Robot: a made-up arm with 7 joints. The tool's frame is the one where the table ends. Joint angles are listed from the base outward.
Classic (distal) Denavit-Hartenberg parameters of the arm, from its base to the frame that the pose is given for. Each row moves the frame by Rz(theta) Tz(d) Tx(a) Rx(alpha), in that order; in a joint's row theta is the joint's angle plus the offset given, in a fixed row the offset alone. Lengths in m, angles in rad.
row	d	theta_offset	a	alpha
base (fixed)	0	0.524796	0.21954	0
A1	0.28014	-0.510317	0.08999	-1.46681
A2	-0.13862	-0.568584	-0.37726	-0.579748
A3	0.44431	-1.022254	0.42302	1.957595
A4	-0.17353	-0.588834	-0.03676	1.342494
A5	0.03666	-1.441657	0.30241	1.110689
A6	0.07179	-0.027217	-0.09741	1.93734
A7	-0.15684	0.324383	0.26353	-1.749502
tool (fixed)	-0.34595	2.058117	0	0
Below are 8 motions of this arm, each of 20 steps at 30 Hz.
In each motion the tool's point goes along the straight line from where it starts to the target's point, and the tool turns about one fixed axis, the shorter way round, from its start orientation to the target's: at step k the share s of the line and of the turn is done. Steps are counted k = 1, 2, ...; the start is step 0. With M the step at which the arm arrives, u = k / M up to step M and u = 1 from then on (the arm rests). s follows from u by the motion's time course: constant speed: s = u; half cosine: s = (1 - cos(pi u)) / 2; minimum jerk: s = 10 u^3 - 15 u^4 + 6 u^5.
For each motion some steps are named. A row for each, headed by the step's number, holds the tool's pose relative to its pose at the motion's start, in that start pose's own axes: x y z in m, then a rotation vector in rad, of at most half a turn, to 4 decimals.
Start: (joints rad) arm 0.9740 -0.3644 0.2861 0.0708 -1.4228 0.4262 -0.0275
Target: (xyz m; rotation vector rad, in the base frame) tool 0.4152 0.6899 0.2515 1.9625 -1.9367 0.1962
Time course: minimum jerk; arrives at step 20
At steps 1, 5, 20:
1: 0.0003 0.0004 -0.0002 0.0010 -0.0008 0.0003
5: 0.0308 0.0344 -0.0136 0.0903 -0.0700 0.0280
20: 0.2972 0.3324 -0.1312 0.8724 -0.6759 0.2701

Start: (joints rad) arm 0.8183 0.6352 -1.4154 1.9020 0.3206 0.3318 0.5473
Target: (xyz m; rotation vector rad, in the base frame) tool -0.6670 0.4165 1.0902 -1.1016 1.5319 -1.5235
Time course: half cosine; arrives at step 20
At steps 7, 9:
7: -0.0387 -0.0625 0.0792 -0.0977 -0.0166 -0.0218
9: -0.0597 -0.0966 0.1224 -0.1509 -0.0256 -0.0337

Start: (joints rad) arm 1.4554 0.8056 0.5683 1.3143 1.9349 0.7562 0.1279
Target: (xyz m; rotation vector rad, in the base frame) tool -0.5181 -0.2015 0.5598 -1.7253 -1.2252 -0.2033
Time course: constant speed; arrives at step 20
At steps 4, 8, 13, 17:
4: -0.0314 0.1212 -0.0765 0.1171 -0.0440 -0.2647
8: -0.0628 0.2425 -0.1530 0.2342 -0.0879 -0.5295
13: -0.1020 0.3941 -0.2486 0.3805 -0.1429 -0.8604
17: -0.1334 0.5153 -0.3251 0.4976 -0.1868 -1.1251

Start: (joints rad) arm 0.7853 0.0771 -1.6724 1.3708 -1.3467 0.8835 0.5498
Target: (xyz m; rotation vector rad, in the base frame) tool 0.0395 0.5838 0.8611 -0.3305 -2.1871 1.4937
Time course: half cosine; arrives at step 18
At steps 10, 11, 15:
10: -0.4232 0.3334 -0.1336 0.5727 0.6165 0.1073
11: -0.4840 0.3813 -0.1528 0.6549 0.7050 0.1227
15: -0.6729 0.5301 -0.2125 0.9106 0.9802 0.1706

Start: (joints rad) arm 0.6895 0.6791 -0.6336 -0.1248 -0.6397 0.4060 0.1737
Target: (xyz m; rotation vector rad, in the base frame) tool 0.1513 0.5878 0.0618 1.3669 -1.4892 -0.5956
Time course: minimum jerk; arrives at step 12
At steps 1, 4, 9, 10, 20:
1: -0.0001 -0.0001 0.0004 -0.0013 -0.0023 -0.0003
4: -0.0026 -0.0042 0.0157 -0.0538 -0.0938 -0.0114
9: -0.0111 -0.0179 0.0669 -0.2298 -0.4006 -0.0486
10: -0.0119 -0.0193 0.0720 -0.2472 -0.4310 -0.0523
20: -0.0123 -0.0200 0.0746 -0.2563 -0.4469 -0.0543

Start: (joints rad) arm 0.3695 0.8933 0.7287 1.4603 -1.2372 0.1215 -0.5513
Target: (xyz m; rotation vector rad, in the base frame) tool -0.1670 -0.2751 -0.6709 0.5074 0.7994 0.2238
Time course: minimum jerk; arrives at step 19
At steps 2, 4, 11, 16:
2: -0.0067 -0.0014 0.0000 0.0016 0.0077 -0.0057
4: -0.0452 -0.0093 0.0001 0.0106 0.0518 -0.0379
11: -0.4397 -0.0908 0.0012 0.1030 0.5044 -0.3691
16: -0.6602 -0.1364 0.0018 0.1547 0.7574 -0.5542

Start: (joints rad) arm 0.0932 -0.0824 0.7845 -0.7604 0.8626 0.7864 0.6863
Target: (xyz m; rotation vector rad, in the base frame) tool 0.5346 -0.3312 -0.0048 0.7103 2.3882 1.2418
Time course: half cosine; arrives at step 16
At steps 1, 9, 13, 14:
1: -0.0010 0.0014 -0.0028 0.0020 -0.0038 -0.0011
9: -0.0594 0.0855 -0.1770 0.1255 -0.2380 -0.0699
13: -0.0911 0.1310 -0.2713 0.1923 -0.3648 -0.1071
14: -0.0957 0.1376 -0.2850 0.2020 -0.3832 -0.1125

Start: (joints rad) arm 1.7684 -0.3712 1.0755 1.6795 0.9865 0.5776 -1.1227
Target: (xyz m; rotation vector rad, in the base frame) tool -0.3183 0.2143 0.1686 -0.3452 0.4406 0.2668
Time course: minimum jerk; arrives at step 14
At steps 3, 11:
3: -0.0060 0.0032 -0.0090 0.0638 0.0220 0.0476
11: -0.0800 0.0427 -0.1200 0.8543 0.2942 0.6371

